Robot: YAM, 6 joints.
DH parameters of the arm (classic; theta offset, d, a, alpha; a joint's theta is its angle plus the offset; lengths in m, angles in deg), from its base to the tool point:
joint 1: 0 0.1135 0.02 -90
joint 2: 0 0 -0.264 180
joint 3: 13.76 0 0.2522 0
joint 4: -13.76 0 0.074 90
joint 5: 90 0 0 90
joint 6: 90 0.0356 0 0
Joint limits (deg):
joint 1: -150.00..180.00
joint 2: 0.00..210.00
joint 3: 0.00..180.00
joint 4: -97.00..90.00
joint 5: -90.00..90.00
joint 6: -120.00..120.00
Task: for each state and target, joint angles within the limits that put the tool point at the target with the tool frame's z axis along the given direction. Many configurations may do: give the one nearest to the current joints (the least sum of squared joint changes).
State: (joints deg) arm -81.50 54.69 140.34 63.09 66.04 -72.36
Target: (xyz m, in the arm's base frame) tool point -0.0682 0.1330 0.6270 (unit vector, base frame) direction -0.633 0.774 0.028
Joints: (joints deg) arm -66.58 88.39 176.88 89.84 15.85 -72.36
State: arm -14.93 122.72 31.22 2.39 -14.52 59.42
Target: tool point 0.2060 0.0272 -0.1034 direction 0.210 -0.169 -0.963
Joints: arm 9.50 149.16 31.89 37.81 11.62 59.42
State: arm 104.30 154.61 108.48 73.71 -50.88 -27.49
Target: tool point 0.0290 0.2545 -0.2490 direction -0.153 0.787 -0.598
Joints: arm 81.35 194.43 66.17 89.88 -15.64 -27.49
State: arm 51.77 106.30 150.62 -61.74 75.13 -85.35
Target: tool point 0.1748 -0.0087 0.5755 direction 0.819 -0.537 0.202
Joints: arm 4.09 66.29 103.00 -22.16 36.45 -85.35
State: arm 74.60 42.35 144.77 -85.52 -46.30 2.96
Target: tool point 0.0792 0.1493 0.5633 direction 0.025 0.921 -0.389
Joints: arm 56.09 82.03 137.16 -81.69 -29.54 2.96
